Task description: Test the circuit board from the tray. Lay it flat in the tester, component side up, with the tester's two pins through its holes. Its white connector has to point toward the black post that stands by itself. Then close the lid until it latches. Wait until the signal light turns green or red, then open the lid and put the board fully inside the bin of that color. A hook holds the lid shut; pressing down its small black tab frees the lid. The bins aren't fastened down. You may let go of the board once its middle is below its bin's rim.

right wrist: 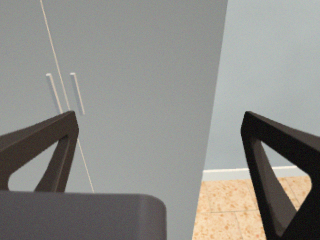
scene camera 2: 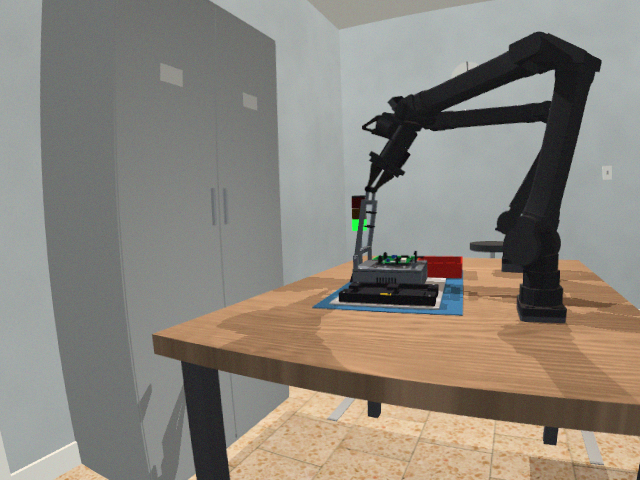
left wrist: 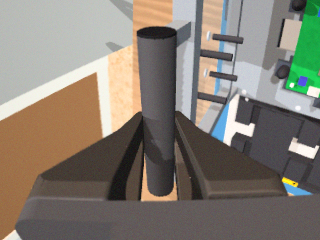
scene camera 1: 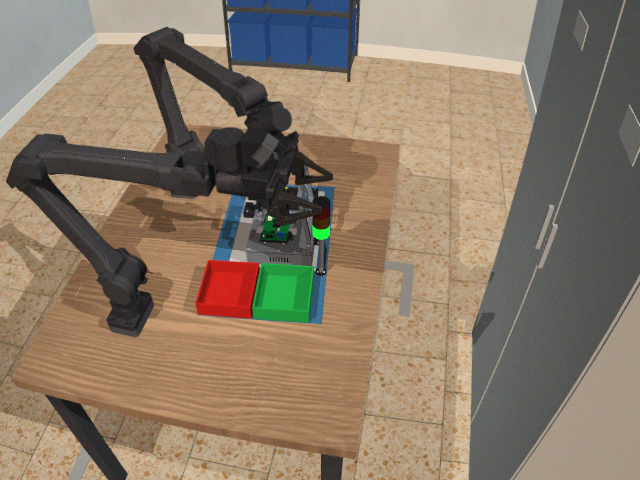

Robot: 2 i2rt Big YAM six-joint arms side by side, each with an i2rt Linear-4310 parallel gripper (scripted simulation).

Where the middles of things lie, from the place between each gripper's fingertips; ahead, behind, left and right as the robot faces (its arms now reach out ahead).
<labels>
Now: left hand 260 mm above the green bin (scene camera 1: 287, 290), 200 mm to the left of it and 20 mm past it. The rest, counted from my left hand: red bin (scene camera 1: 225, 283): 260 mm below, 210 mm to the right, 170 mm behind; clear lid (scene camera 2: 365, 234): 90 mm below, 10 mm ahead.
I see my right gripper (scene camera 1: 327, 193) 37 cm to the right of the clear lid, 33 cm above it and 9 cm past it. Round my right hand: green bin 50 cm below, 17 cm to the left, 12 cm behind; red bin 50 cm below, 27 cm behind, 17 cm to the left.
</labels>
